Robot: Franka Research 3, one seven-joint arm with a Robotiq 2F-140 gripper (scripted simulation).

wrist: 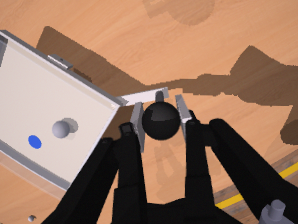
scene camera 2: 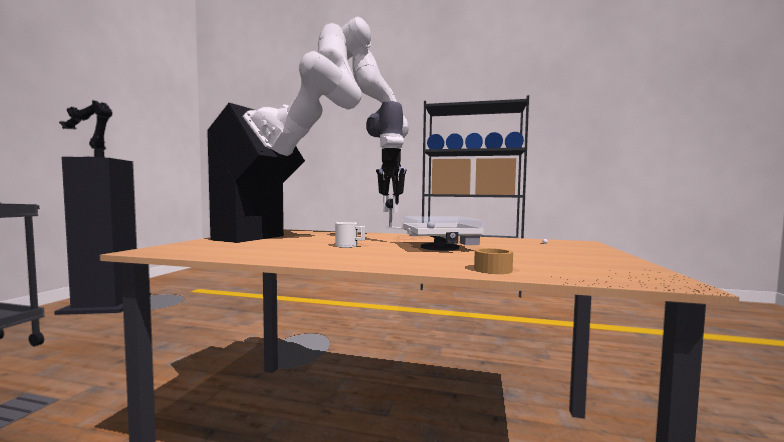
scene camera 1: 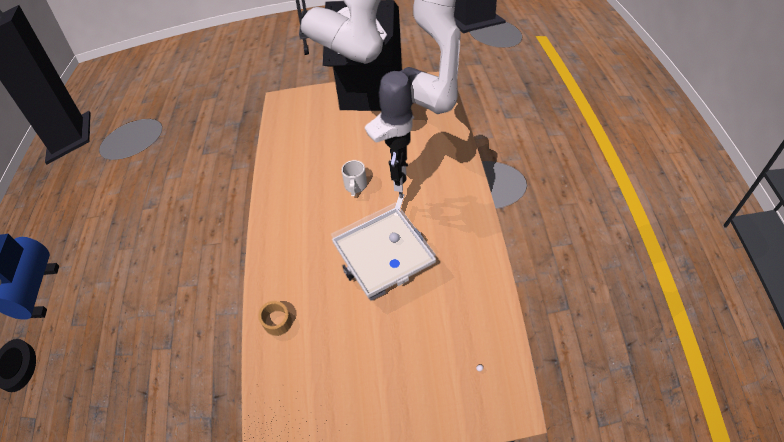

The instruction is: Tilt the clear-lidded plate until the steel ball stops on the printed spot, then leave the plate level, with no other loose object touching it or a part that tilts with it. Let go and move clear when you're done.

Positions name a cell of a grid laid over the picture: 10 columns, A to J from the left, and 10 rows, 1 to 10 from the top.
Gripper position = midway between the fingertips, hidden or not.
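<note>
My gripper (scene camera 2: E5) is visible, as is a black pivot base (scene camera 2: F6). Scene camera 1 and the wrist view also show my gripper: the gripper (scene camera 1: F5), the gripper (wrist: F5).
</note>
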